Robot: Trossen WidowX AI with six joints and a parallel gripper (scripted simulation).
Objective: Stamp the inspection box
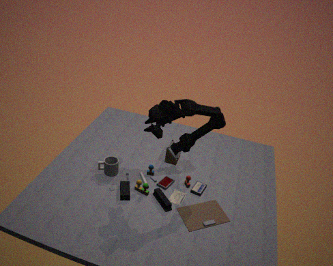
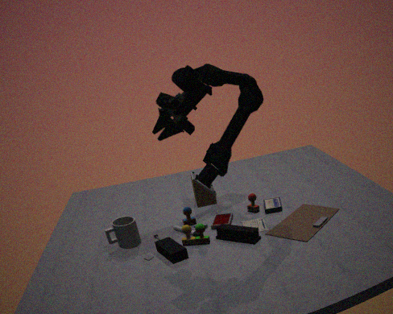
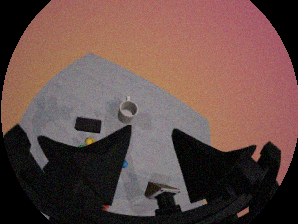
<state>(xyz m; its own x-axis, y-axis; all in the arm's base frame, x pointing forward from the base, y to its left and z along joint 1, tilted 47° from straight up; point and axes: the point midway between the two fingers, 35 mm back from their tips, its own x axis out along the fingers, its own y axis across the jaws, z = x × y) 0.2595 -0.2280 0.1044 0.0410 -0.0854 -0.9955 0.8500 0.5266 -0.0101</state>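
The green-knobbed stamp is 30 cm below my gripper tip, 13 cm ahead of it and 9 cm to the left of it. The rest, counted from my gripper tip: blue-knobbed stamp 30 cm below, 5 cm to the left, 3 cm behind; then white marker 31 cm below, 5 cm to the left, 5 cm ahead; then yellow-knobbed stamp 30 cm below, 12 cm ahead, 5 cm to the left.
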